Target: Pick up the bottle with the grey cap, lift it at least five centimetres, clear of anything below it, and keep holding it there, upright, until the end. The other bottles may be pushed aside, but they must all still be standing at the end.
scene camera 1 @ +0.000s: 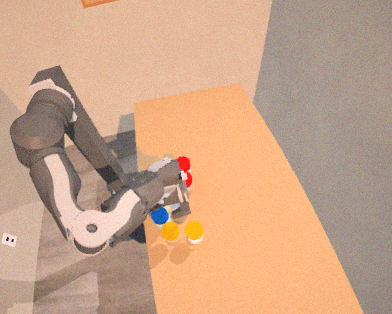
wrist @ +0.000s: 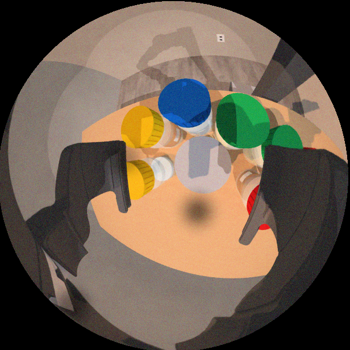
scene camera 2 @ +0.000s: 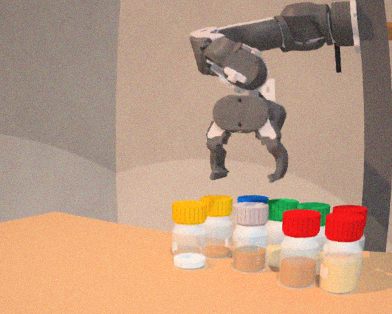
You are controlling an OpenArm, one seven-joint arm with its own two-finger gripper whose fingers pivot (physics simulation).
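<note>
The grey-capped bottle (scene camera 2: 250, 235) (wrist: 203, 165) stands upright in the group, with brown contents. In the wrist view its cap shows between the two fingers, a little above the line midway between the tips. My gripper (scene camera 2: 246, 178) (wrist: 182, 185) is open and empty, with its fingertips above the caps in the scene camera 2 view. In the scene camera 1 view the arm and fingers largely hide the grey-capped bottle. The other bottles stand: a blue cap (scene camera 1: 160, 215) (scene camera 2: 253, 199) (wrist: 185, 102) is behind the grey one.
Yellow-capped bottles (scene camera 1: 194, 231) (scene camera 2: 189, 235) (wrist: 142, 127) stand on one side. Green-capped bottles (scene camera 2: 283, 209) (wrist: 243, 120) stand behind, and red-capped bottles (scene camera 1: 184, 163) (scene camera 2: 300, 250) (wrist: 260, 210) on the other side. The table (scene camera 1: 240, 200) (scene camera 2: 100, 265) (wrist: 165, 255) has its edge beyond the blue cap.
</note>
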